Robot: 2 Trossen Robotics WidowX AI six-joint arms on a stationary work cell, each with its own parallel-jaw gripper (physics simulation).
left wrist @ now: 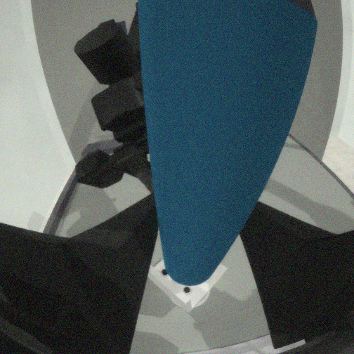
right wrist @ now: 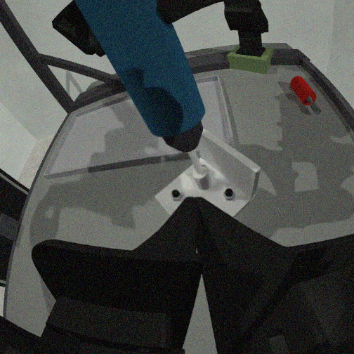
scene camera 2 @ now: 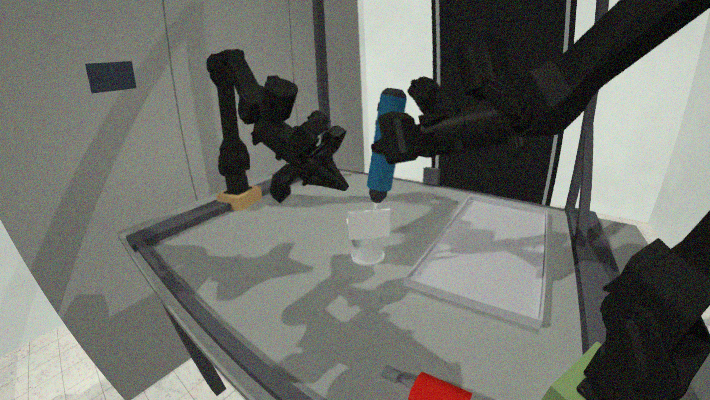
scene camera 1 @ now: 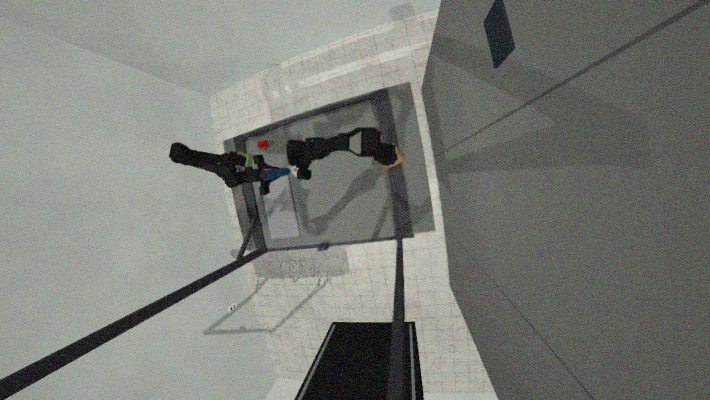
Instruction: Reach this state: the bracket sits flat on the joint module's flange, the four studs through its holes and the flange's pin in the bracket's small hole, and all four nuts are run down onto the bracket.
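Places are measured from the left arm's base along level axes (x ahead, y left, z up), in millimetres.
Where they show: left gripper, fingertip midpoint: (scene camera 2: pixel 380 147) (scene camera 1: pixel 278 172); right gripper, fingertip midpoint: (scene camera 2: pixel 347 188) (scene camera 1: pixel 297 167); left arm's base, origin of the base link: (scene camera 2: pixel 619 395) (scene camera 1: pixel 241 160); right arm's base, origin of the base link: (scene camera 2: pixel 238 190) (scene camera 1: pixel 389 156).
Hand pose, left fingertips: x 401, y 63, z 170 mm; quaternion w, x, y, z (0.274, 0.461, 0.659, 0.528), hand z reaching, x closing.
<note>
Things, the pixels of their centre, and the offset from my left fingertips.
- blue driver, body centre: (scene camera 2: pixel 382 162) (scene camera 1: pixel 280 172) dx -7, dy +0, dz -23 mm
- white L-shaped bracket, body centre: (scene camera 2: pixel 366 217) dx +12, dy +22, dz -126 mm
- round joint module, body centre: (scene camera 2: pixel 367 239) dx +12, dy +22, dz -170 mm
- red-handled tool, body centre: (scene camera 2: pixel 423 389) (scene camera 1: pixel 265 143) dx -275, dy +92, dz -191 mm
- pale shallow tray, body centre: (scene camera 2: pixel 494 239) (scene camera 1: pixel 278 204) dx -78, dy -229, dz -200 mm
My left gripper (scene camera 1: pixel 265 174) (scene camera 2: pixel 392 137) (left wrist: pixel 198 202) is shut on the blue driver (scene camera 1: pixel 276 173) (scene camera 2: pixel 381 175) (left wrist: pixel 210 125) (right wrist: pixel 150 75), held tilted with its thin shank down over the bracket. The white L-shaped bracket (scene camera 2: pixel 369 225) (left wrist: pixel 175 282) (right wrist: pixel 212 191) lies on the round joint module (scene camera 2: pixel 368 256). In the right wrist view, the driver's socket (right wrist: pixel 201 175) is at the bracket plate, and a nut (right wrist: pixel 176 194) and another nut (right wrist: pixel 229 193) show nearer. The small pin and the nut at the socket are not clear. My right gripper (scene camera 2: pixel 345 187) (right wrist: pixel 192 204) is shut and empty beside the bracket.
A red-handled tool (scene camera 1: pixel 263 144) (scene camera 2: pixel 440 387) (right wrist: pixel 302 90) lies on the table. A pale shallow tray (scene camera 2: pixel 473 304) lies beside the module. The left arm's green base (scene camera 2: pixel 565 377) (right wrist: pixel 250 61) and the right arm's orange base (scene camera 2: pixel 242 199) stand at the table edges.
</note>
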